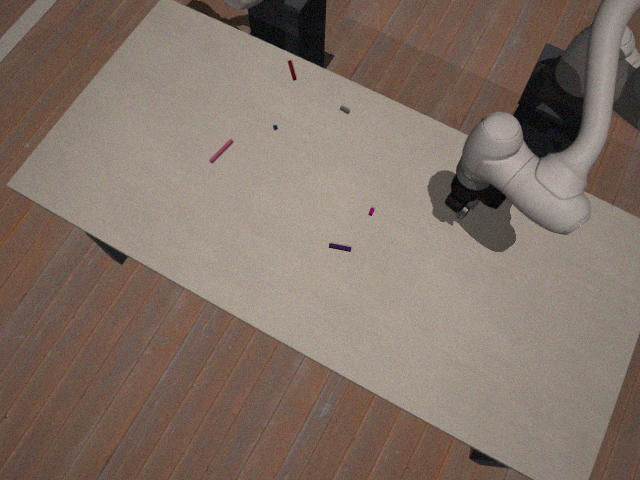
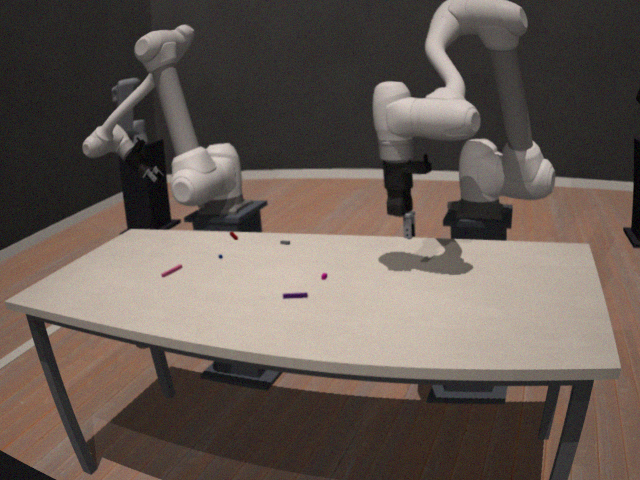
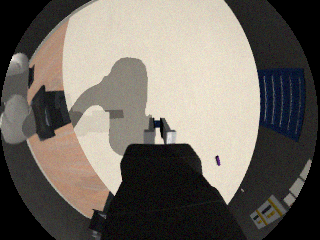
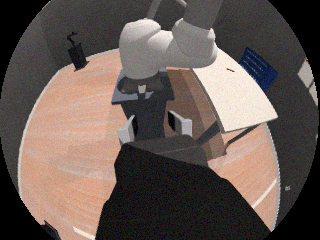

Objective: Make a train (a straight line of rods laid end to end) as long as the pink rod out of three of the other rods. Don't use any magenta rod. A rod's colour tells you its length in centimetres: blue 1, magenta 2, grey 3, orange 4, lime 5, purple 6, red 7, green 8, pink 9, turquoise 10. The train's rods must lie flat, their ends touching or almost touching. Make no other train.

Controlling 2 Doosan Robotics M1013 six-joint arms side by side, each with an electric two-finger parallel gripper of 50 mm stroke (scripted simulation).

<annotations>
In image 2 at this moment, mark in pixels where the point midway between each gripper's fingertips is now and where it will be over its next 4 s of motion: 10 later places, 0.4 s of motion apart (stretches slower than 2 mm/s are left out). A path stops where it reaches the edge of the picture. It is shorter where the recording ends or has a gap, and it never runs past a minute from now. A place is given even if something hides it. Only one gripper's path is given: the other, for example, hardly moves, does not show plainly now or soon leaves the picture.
My left gripper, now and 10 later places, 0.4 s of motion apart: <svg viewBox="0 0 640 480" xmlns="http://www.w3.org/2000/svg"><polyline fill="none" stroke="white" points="409,237 393,238 357,243 326,248 321,249 320,255 321,271 322,281 322,282 322,284 322,285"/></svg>
</annotations>
